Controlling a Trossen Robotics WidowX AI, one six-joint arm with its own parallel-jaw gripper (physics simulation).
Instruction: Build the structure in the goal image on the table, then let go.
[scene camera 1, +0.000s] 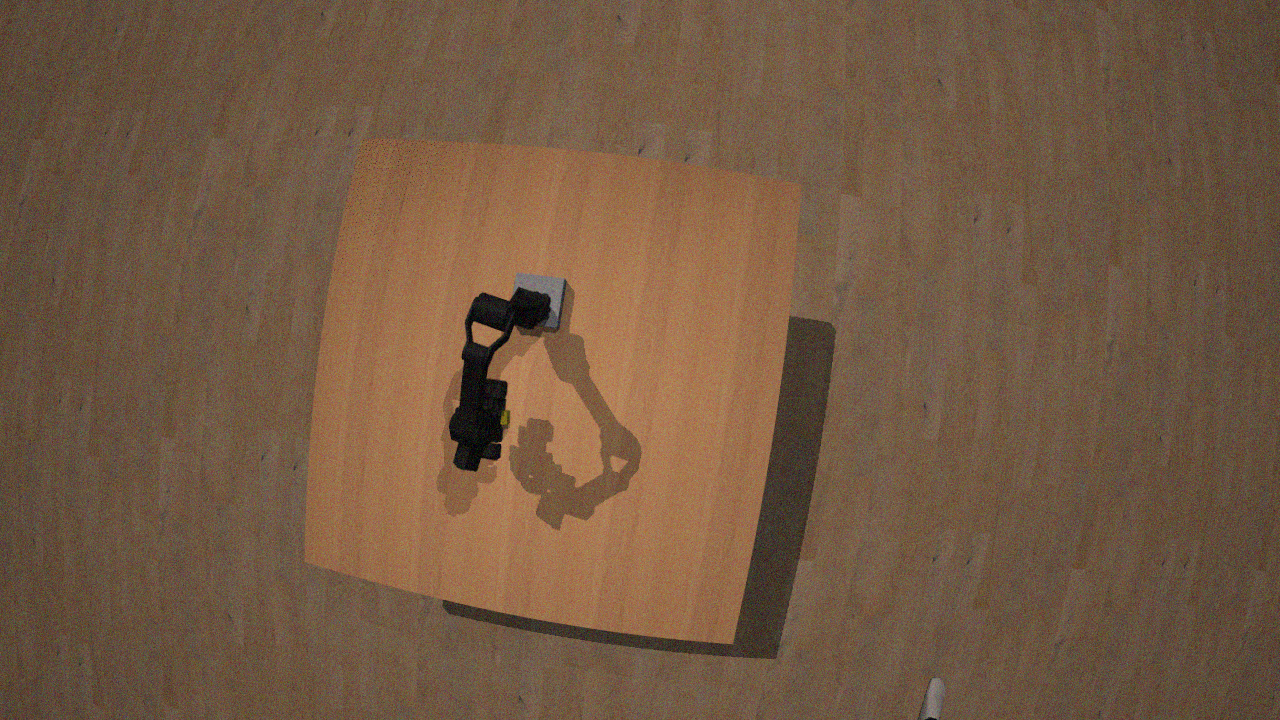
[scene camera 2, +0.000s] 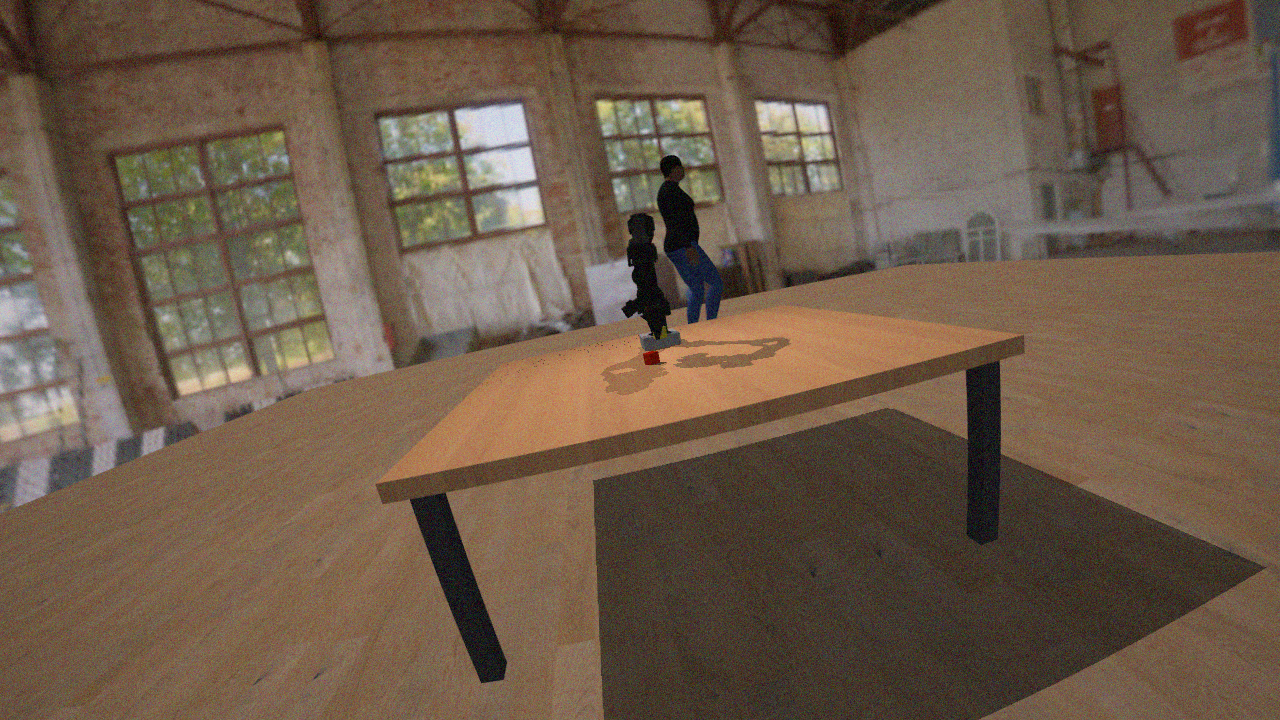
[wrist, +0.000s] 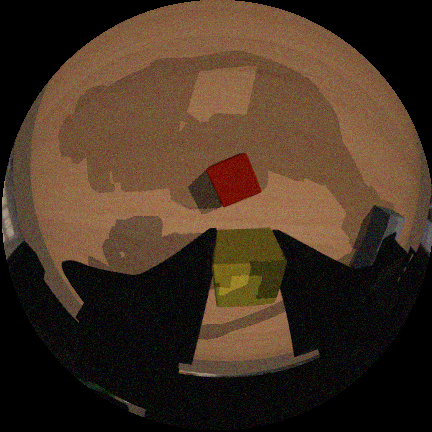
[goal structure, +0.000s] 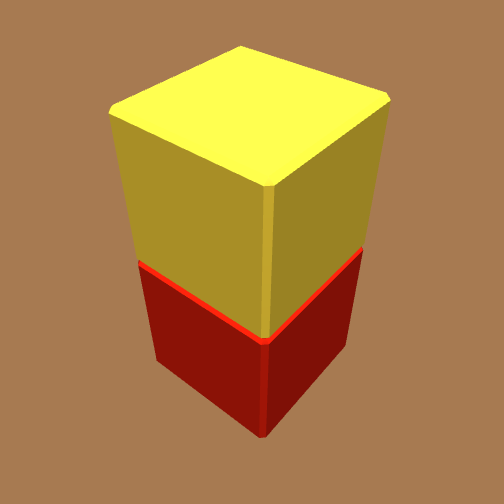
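Seen in the pictures: gripper, fingertip midpoint: (scene camera 1: 499, 416) (scene camera 2: 656, 338) (wrist: 243, 235); arm's base, link origin: (scene camera 1: 536, 307) (wrist: 384, 249).
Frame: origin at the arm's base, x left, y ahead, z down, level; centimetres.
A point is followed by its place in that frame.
Note:
A yellow cube (scene camera 1: 505, 418) {x -7.9, y 27.2, z -5.7 cm} (scene camera 2: 664, 333) {x -8.4, y 28.7, z -3.7 cm} (wrist: 248, 282) {x -9.7, y 27.0, z -5.7 cm} is held between the two black fingers. My gripper (wrist: 243, 235) {x -10.3, y 26.8, z -2.4 cm} is shut on it and holds it raised above the table. A red cube (scene camera 2: 651, 357) {x -13.5, y 28.7, z 2.1 cm} (wrist: 234, 180) {x -13.0, y 26.8, z 1.0 cm} sits on the table, apart from the yellow cube. In the wrist view the red cube lies beyond the fingertips, turned a little to the yellow cube. In scene camera 1 the arm hides the red cube, and the yellow cube shows partly beside the gripper.
The wooden table (scene camera 1: 680, 268) {x 37.1, y -8.5, z 4.3 cm} (scene camera 2: 832, 358) {x 14.4, y 71.6, z 4.3 cm} bears the arm's grey base block (scene camera 1: 555, 288) {x 5.2, y -4.4, z 0.1 cm} (scene camera 2: 648, 342) {x -5.8, y 3.5, z 1.5 cm} (wrist: 371, 242) {x -1.6, y 4.3, z 1.9 cm}. Arm shadows lie across the table. A person (scene camera 2: 680, 219) in a black top and blue trousers stands behind the table. A pale object (scene camera 1: 932, 698) shows at the bottom edge.

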